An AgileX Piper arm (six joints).
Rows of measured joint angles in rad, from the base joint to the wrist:
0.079 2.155 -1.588 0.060 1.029 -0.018
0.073 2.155 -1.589 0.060 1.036 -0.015
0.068 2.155 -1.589 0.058 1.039 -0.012
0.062 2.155 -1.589 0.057 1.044 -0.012
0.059 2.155 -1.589 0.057 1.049 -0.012
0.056 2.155 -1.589 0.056 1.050 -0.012
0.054 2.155 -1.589 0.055 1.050 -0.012
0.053 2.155 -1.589 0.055 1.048 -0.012
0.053 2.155 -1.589 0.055 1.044 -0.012
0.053 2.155 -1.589 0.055 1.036 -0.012
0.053 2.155 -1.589 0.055 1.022 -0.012
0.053 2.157 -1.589 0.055 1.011 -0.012
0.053 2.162 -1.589 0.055 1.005 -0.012
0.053 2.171 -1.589 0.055 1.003 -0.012
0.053 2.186 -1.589 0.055 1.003 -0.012
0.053 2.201 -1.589 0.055 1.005 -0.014
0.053 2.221 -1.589 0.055 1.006 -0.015
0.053 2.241 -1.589 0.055 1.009 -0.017
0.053 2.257 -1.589 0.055 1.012 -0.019
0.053 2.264 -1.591 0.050 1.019 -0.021
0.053 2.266 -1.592 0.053 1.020 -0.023
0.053 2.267 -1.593 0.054 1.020 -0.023
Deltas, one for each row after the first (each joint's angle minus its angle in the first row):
-0.006 0.000 -0.001 0.000 0.007 0.003
-0.011 0.000 -0.001 -0.002 0.010 0.006
-0.017 0.000 -0.001 -0.003 0.015 0.006
-0.020 0.000 -0.001 -0.003 0.020 0.006
-0.023 0.000 -0.001 -0.004 0.021 0.006
-0.025 0.000 -0.001 -0.005 0.021 0.006
-0.026 0.000 -0.001 -0.005 0.019 0.006
-0.026 0.000 -0.001 -0.005 0.015 0.006
-0.026 0.000 -0.001 -0.005 0.007 0.006
-0.026 0.000 -0.001 -0.005 -0.007 0.006
-0.026 0.002 -0.001 -0.005 -0.018 0.006
-0.026 0.007 -0.001 -0.005 -0.024 0.006
-0.026 0.016 -0.001 -0.005 -0.026 0.006
-0.026 0.031 -0.001 -0.005 -0.026 0.006
-0.026 0.046 -0.001 -0.005 -0.024 0.004
-0.026 0.066 -0.001 -0.005 -0.023 0.003
-0.026 0.086 -0.001 -0.005 -0.020 0.001
-0.026 0.102 -0.001 -0.005 -0.017 -0.001
-0.026 0.109 -0.003 -0.010 -0.010 -0.003
-0.026 0.111 -0.004 -0.007 -0.009 -0.005
-0.026 0.112 -0.005 -0.006 -0.009 -0.005

